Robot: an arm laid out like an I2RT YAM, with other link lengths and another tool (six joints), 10 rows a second.
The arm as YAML. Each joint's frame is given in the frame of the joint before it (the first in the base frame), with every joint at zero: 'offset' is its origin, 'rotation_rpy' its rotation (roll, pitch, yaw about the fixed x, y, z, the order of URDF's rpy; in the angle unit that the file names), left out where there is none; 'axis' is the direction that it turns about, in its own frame. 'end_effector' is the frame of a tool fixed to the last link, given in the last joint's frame.
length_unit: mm
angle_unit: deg
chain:
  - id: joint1
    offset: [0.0, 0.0, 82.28]
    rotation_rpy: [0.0, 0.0, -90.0]
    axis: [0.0, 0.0, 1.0]
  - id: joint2
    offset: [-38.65, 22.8, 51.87]
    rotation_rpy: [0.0, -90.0, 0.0]
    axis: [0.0, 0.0, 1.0]
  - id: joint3
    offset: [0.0, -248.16, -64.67]
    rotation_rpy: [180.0, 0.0, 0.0]
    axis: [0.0, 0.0, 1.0]
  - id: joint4
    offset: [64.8, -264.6, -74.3]
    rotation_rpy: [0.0, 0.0, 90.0]
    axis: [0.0, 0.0, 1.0]
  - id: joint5
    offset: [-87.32, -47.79, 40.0]
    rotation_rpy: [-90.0, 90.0, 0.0]
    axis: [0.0, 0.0, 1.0]
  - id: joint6
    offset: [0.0, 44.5, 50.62]
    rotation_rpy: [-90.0, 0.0, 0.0]
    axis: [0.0, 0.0, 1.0]
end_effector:
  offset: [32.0, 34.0, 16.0]
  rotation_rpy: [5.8, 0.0, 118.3]
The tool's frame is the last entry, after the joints.
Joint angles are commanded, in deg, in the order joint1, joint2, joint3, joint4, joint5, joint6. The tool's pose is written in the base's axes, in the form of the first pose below.
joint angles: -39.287 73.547 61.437 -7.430 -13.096 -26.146
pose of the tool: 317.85, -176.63, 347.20, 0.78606, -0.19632, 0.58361, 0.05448
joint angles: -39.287 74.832 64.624 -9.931 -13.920 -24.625
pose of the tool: 321.37, -179.17, 357.69, 0.78569, -0.20423, 0.58260, 0.03952
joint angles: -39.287 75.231 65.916 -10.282 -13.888 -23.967
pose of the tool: 322.71, -180.56, 364.06, 0.78190, -0.20724, 0.58672, 0.03811
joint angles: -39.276 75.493 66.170 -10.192 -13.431 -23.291
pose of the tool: 323.75, -182.09, 364.82, 0.77966, -0.21377, 0.58735, 0.03816
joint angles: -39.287 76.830 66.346 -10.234 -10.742 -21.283
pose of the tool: 328.27, -189.78, 358.34, 0.77729, -0.24419, 0.57814, 0.04403
